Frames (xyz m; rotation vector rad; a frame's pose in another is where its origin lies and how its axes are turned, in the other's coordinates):
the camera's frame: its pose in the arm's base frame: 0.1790 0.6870 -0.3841 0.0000 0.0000 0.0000
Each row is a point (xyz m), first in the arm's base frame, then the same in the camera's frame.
Working: the arm's base frame: its pose in the camera's frame: -0.1790 -0.6870 0.3841 0.0000 0.0000 0.0000

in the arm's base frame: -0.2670 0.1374 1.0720
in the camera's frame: -0.4460 -0.5496 1.4561
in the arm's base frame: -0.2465 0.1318 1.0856
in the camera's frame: -0.4255 -0.5552 1.4697
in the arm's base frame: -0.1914 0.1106 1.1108
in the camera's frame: -0.3704 -0.5764 1.4949
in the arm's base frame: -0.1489 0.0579 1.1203
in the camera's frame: -0.3279 -0.6291 1.5044
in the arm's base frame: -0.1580 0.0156 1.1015
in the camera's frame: -0.3370 -0.6714 1.4856
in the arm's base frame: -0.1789 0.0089 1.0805
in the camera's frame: -0.3579 -0.6781 1.4646
